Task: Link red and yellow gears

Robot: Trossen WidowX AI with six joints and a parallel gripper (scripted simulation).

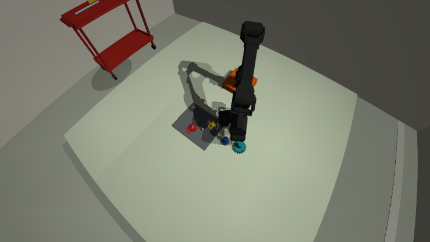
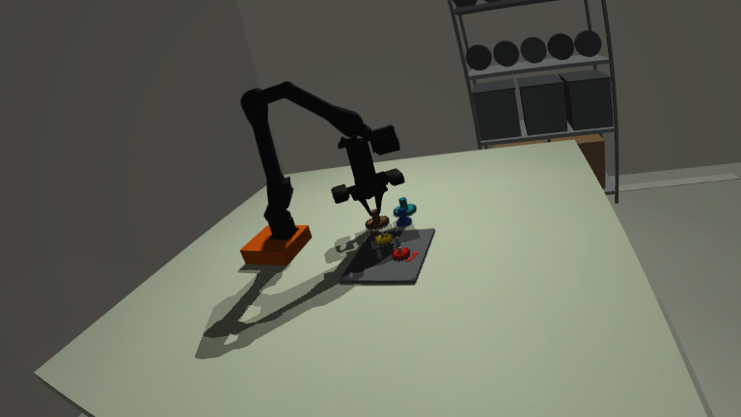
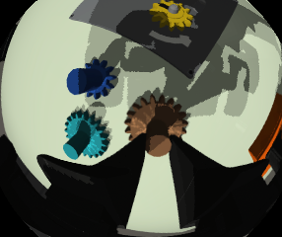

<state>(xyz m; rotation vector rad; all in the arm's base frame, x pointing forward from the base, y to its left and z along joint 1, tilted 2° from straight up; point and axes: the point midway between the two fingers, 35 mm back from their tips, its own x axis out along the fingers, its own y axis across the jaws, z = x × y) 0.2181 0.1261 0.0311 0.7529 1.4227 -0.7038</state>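
Now: the yellow gear 6 cm ahead of my gripper tip, 10 cm to the right of it and 1 cm below it. Round my gripper tip: small blue gear: 8 cm ahead, 1 cm below; then brown gear: 1 cm below; then teal gear: 6 cm ahead, 7 cm to the left, 1 cm below.
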